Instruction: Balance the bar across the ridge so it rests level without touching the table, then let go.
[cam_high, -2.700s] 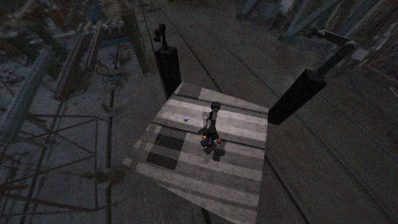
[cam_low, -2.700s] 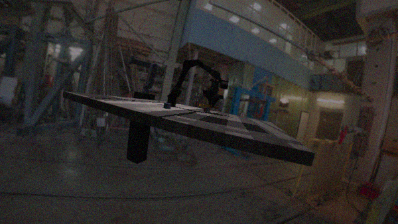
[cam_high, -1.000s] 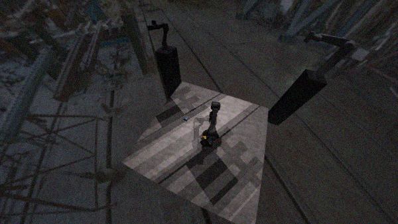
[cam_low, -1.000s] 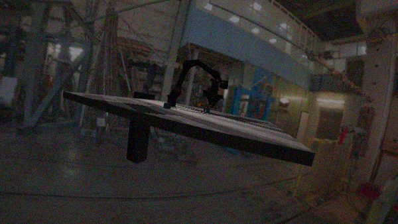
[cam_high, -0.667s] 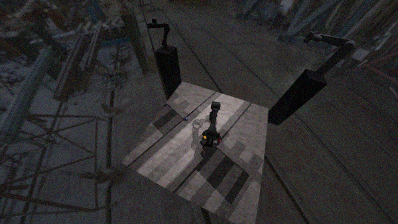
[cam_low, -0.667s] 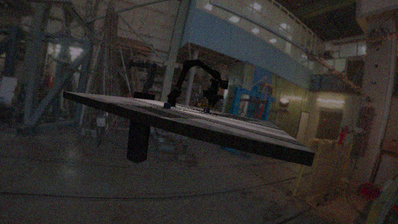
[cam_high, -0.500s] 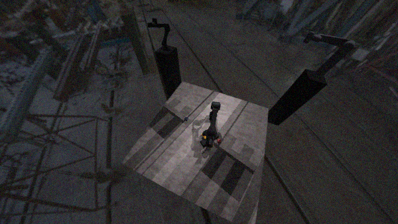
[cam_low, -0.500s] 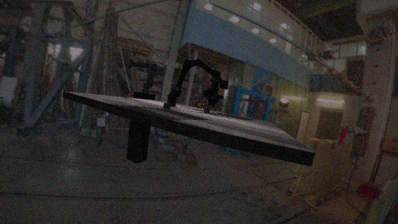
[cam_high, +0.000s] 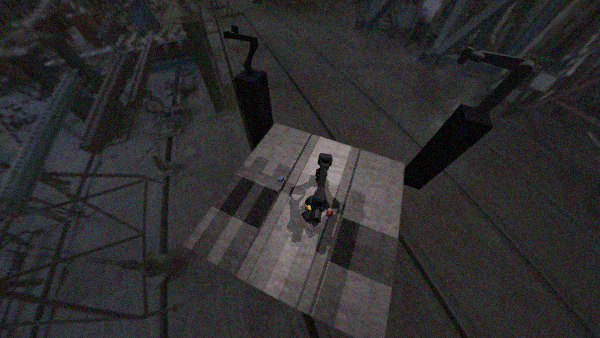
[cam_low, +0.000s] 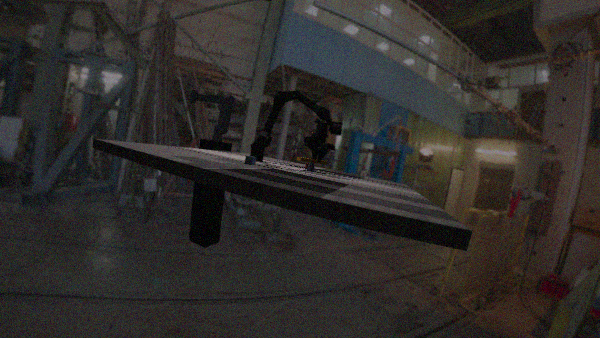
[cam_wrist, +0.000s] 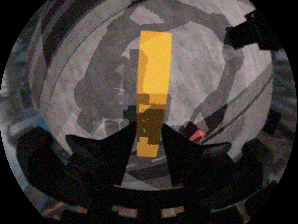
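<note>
Right now the bar is 20 mm to the right of my gripper tip and 20 mm behind it. The rest, counted from my gripper tip: small blue block: 350 mm to the right, 180 mm behind, 40 mm below; small red block: 90 mm to the left, 70 mm behind, 40 mm below.
</note>
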